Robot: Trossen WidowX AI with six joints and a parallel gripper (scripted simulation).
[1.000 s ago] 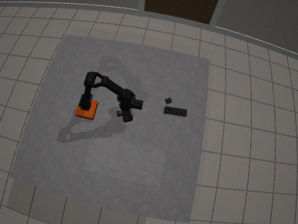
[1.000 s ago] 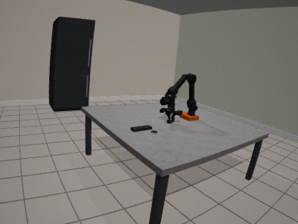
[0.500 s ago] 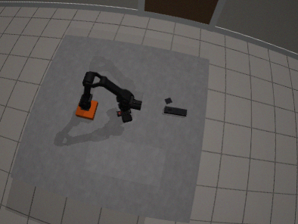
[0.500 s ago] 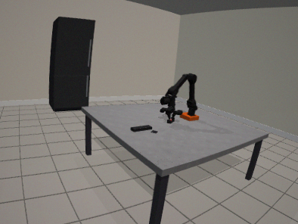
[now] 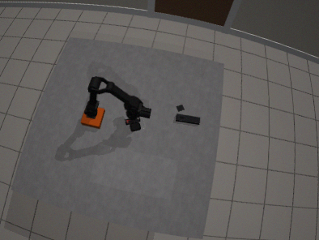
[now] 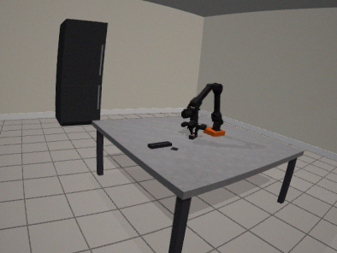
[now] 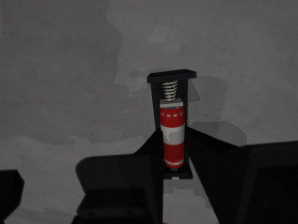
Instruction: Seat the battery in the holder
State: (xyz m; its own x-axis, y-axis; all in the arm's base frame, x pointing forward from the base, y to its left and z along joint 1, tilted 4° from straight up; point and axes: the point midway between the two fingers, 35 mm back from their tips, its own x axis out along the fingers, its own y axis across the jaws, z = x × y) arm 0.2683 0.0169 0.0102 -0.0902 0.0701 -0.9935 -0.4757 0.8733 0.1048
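My gripper tip is 10 mm below the battery. The rest, counted from my gripper tip: black piece: 300 mm ahead, 160 mm to the left, 10 mm below.
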